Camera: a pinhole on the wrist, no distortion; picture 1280 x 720 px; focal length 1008.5 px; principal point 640.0 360.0 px. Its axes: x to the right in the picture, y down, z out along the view. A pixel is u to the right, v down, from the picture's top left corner.
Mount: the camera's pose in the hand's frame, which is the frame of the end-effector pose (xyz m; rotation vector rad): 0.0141 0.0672 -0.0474 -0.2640 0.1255 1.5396
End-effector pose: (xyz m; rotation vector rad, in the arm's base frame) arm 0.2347 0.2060 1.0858 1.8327 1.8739 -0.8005
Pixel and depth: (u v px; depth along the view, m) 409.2 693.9 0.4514
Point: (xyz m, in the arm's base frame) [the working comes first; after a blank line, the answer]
In the camera's frame: -0.1033 0.1495 0.4514

0.2817 -0.1885 0.8863
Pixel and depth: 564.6 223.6 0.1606
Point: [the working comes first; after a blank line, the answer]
In the camera's frame: -0.0120 -0.0217 0.1606

0.3154 0.1479 0.9750
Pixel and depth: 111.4 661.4 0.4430
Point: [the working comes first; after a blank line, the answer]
In the camera's frame: -0.2322 0.1324 0.4430

0.1520 -0.1914 0.8743
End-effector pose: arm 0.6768 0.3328 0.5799 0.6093 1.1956 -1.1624
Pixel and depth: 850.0 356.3 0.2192
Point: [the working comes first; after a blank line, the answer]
In the camera's frame: 0.0456 -0.0008 0.2192

0.8886 0.2576 0.5976
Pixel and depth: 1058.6 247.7 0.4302
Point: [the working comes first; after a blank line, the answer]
In the camera's frame: 0.1786 -0.0479 0.4302

1.1207 0.1554 0.5865
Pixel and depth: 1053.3 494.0 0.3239
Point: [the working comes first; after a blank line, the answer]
In the camera's frame: 0.1327 0.0430 0.3239

1.0229 0.2479 0.6461
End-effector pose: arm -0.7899 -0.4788 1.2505 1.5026 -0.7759 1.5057
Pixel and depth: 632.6 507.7 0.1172
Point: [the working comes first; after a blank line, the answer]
In the camera's frame: -0.0009 0.0172 0.1172

-0.8458 -0.5802 1.2563
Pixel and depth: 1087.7 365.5 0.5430
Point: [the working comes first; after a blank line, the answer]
In the camera's frame: 0.2411 0.0030 0.5430

-0.9847 -1.0458 1.3189
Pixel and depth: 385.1 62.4 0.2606
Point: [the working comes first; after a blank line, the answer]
In the camera's frame: -0.0659 -0.0769 0.2606

-0.7391 -0.7003 1.3447
